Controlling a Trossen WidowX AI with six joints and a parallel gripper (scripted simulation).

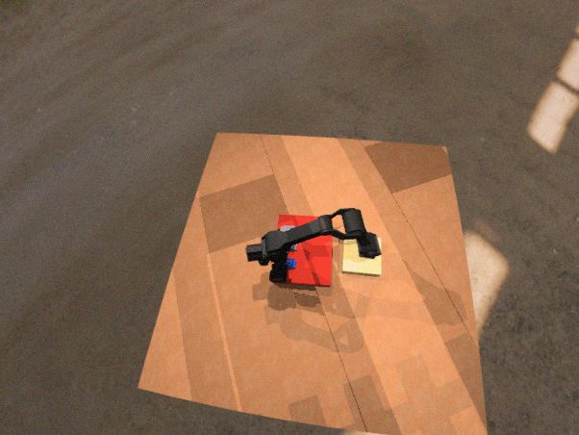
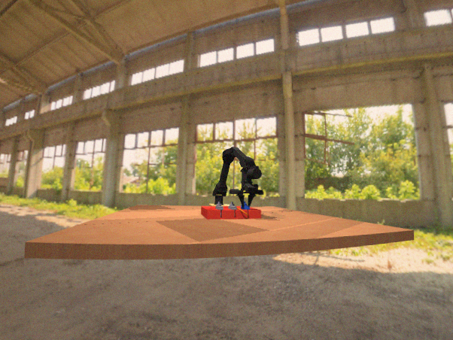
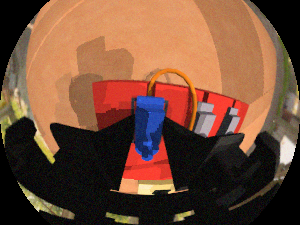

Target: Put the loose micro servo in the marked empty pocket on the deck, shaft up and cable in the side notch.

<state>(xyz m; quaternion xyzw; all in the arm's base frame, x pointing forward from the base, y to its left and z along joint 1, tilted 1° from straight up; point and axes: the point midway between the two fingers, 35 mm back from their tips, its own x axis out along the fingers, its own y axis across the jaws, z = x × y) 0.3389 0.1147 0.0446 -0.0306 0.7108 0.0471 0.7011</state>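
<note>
My gripper tip is now 110 mm past the red deck, 90 mm to the left of it and 30 mm above it.
</note>
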